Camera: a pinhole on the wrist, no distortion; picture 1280 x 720 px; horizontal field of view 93.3 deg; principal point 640.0 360.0 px. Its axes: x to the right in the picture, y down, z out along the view. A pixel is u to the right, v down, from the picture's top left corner.
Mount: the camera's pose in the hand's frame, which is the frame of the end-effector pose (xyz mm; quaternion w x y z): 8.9 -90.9 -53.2 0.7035 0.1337 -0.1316 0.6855
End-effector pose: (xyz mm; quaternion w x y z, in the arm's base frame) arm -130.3 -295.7 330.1 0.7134 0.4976 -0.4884 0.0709
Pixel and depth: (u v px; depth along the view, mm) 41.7 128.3 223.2
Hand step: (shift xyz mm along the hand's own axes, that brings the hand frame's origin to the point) 88.4 -380.7 72.2
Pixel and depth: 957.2 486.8 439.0
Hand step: -78.1 -36.2 440.5
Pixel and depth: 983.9 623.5 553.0
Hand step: -225.2 3.7 578.7
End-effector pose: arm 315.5 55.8 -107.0 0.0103 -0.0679 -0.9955 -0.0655
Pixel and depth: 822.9 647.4 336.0
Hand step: -148.9 -116.3 297.9
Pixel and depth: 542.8 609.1 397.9
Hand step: -157.5 -293.0 294.4
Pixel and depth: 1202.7 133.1 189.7
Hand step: 84.3 1.6 187.7
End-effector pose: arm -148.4 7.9 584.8 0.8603 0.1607 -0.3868 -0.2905
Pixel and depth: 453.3 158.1 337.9
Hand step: 118.5 -315.2 221.6
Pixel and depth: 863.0 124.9 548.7
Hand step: 226.5 -110.1 529.9
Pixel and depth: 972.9 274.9 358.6
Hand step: 63.8 -40.7 352.6
